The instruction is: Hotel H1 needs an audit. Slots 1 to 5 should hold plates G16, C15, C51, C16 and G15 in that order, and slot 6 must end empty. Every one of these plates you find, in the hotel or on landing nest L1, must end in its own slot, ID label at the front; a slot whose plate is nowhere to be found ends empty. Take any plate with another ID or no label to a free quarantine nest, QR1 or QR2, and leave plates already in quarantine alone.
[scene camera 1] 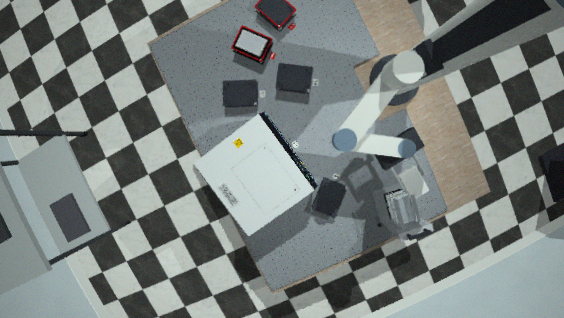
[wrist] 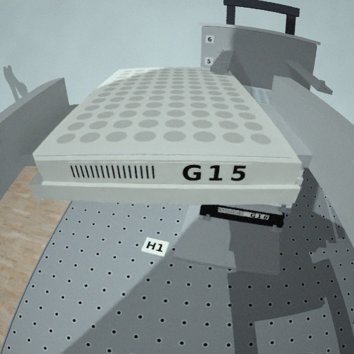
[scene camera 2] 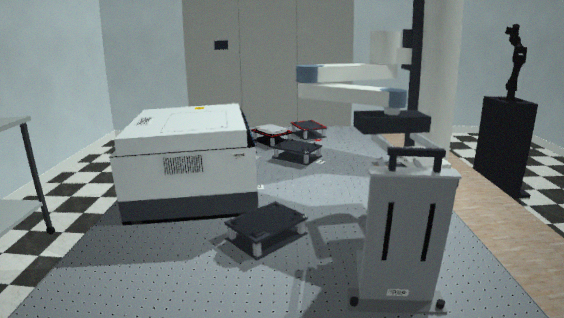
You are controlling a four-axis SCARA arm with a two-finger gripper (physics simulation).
Labels:
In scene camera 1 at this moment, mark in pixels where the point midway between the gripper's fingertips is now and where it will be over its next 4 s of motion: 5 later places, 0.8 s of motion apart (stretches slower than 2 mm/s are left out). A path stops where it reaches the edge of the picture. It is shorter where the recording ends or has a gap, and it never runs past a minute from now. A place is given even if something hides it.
My gripper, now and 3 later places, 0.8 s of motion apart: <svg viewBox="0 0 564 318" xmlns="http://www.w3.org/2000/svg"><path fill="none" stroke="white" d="M413 181L411 181L404 194L402 198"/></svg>

